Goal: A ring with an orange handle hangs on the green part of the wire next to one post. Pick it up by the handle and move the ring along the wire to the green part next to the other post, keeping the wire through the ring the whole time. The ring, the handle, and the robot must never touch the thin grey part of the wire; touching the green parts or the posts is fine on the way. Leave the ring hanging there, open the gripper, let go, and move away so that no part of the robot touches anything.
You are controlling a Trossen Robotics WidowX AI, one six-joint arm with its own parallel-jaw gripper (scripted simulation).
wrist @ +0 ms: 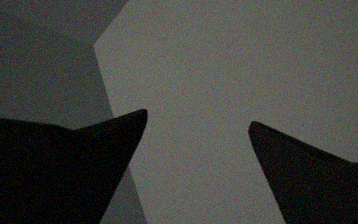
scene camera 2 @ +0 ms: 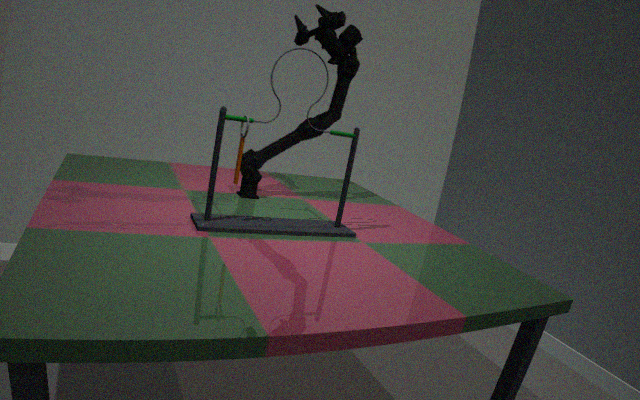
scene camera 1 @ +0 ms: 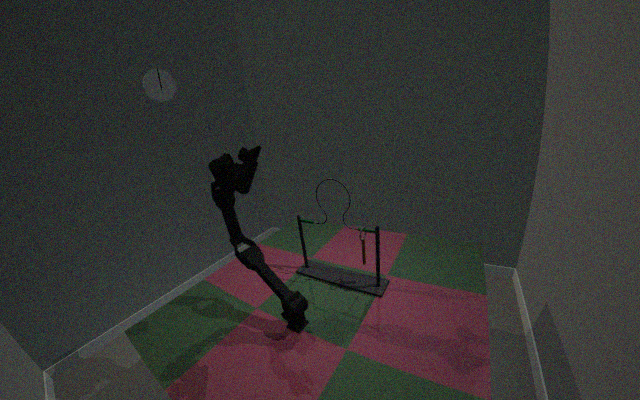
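Note:
Scene camera 1: the gripper (scene camera 1: pixel 258 153) is open and holds nothing. Wrist view: the gripper (wrist: pixel 198 120) is visible here as well.

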